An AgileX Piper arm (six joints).
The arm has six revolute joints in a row. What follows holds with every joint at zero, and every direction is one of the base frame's.
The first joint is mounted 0.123 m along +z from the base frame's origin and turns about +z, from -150 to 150 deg.
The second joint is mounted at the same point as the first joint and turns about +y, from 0 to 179.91 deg.
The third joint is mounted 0.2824 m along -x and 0.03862 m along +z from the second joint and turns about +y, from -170 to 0 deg.
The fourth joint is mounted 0.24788 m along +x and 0.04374 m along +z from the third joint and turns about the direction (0.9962, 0, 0.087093), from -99.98 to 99.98 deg.
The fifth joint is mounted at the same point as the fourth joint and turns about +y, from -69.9 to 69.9 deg.
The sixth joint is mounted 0.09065 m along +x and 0.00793 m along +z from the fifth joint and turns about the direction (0.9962, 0, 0.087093), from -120 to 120 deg.
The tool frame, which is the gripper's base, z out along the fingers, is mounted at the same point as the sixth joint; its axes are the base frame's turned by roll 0, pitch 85.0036 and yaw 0 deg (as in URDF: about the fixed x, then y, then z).
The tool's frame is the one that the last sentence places.
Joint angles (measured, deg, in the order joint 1, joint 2, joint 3, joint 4, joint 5, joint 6), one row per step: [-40.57, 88.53, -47.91, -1.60, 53.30, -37.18]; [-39.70, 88.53, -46.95, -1.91, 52.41, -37.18]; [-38.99, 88.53, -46.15, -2.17, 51.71, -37.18]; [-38.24, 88.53, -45.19, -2.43, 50.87, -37.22]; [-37.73, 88.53, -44.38, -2.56, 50.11, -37.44]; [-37.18, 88.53, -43.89, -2.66, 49.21, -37.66]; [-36.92, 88.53, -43.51, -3.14, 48.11, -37.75]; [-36.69, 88.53, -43.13, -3.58, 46.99, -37.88]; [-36.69, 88.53, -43.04, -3.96, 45.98, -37.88]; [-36.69, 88.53, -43.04, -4.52, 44.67, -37.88]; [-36.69, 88.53, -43.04, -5.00, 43.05, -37.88]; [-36.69, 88.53, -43.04, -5.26, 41.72, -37.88]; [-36.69, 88.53, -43.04, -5.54, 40.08, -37.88]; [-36.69, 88.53, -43.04, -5.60, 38.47, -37.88]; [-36.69, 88.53, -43.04, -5.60, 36.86, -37.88]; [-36.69, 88.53, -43.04, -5.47, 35.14, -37.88]
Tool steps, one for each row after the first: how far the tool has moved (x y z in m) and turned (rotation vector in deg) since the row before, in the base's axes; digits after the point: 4 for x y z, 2 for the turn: [0.0005, 0.0041, -0.0036, -0.13, 0.20, 1.07]; [0.0002, 0.0034, -0.0030, -0.09, 0.20, 0.89]; [-0.0001, 0.0038, -0.0035, -0.07, 0.21, 0.98]; [-0.0003, 0.0028, -0.0030, -0.03, 0.10, 0.84]; [0.0009, 0.0021, -0.0018, -0.29, -0.29, 0.86]; [0.0005, 0.0003, -0.0013, -0.70, -0.37, 0.70]; [0.0005, 0.0003, -0.0013, -0.68, -0.41, 0.69]; [0.0008, -0.0010, -0.0002, -0.75, -0.59, 0.30]; [0.0014, -0.0017, 0.0002, -1.07, -0.83, 0.44]; [0.0019, -0.0018, 0.0003, -1.19, -1.13, 0.41]; [0.0016, -0.0014, 0.0003, -0.89, -0.99, 0.26]; [0.0020, -0.0016, 0.0004, -1.07, -1.24, 0.30]; [0.0021, -0.0014, 0.0005, -0.91, -1.32, 0.16]; [0.0021, -0.0013, 0.0005, -0.88, -1.35, 0.12]; [0.0023, -0.0013, 0.0006, -0.86, -1.50, 0.04]
